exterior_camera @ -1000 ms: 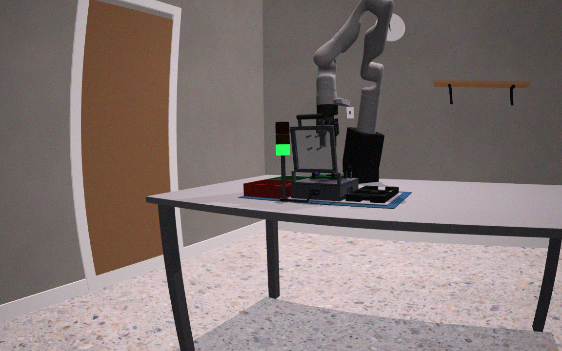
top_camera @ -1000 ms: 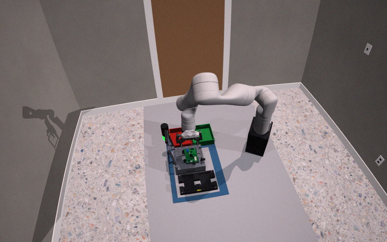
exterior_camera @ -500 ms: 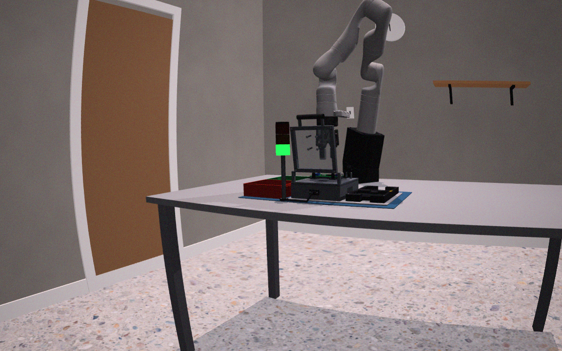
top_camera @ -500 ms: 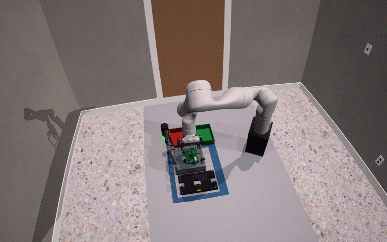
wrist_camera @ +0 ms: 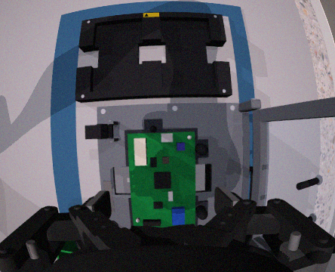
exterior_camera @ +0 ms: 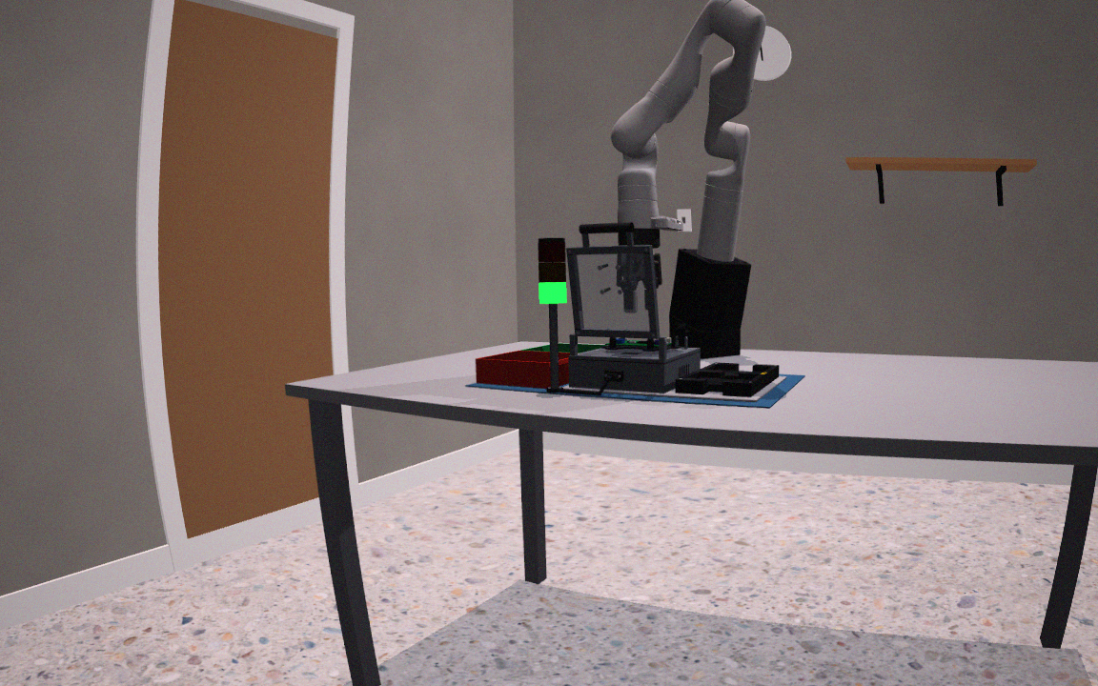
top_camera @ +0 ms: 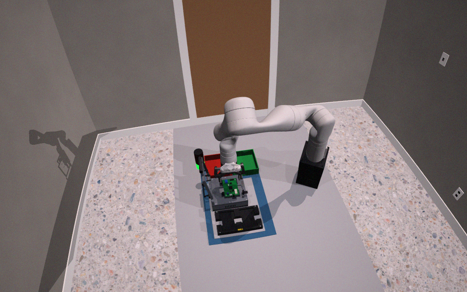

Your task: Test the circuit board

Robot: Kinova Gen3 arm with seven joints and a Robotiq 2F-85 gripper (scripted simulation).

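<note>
The green circuit board lies 60 mm below my hand. The rest, counted from my hand: red bin (70 mm ahead, 190 mm to the right, 120 mm below); latch hook (70 mm behind, 50 mm to the left, 50 mm below); lid (110 mm ahead, 10 mm to the left, 50 mm above).
</note>
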